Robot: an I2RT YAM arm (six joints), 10 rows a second.
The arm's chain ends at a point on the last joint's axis. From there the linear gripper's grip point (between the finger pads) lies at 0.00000 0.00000 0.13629 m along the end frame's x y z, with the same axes.
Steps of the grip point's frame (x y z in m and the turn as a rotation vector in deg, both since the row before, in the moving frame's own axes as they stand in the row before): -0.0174 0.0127 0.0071 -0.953 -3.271 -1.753; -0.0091 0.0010 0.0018 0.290 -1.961 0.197; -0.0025 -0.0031 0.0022 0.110 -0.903 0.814; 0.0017 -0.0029 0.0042 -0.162 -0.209 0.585; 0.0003 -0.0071 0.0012 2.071 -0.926 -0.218
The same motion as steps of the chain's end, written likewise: -0.0097 0.0103 0.0073 -0.953 -3.271 -1.753; -0.0044 0.0017 0.0019 0.290 -1.961 0.197; -0.0004 -0.0028 0.0022 0.110 -0.903 0.814; 0.0022 -0.0033 0.0042 -0.162 -0.209 0.585; 0.0025 -0.0022 0.0013 2.071 -0.926 -0.218
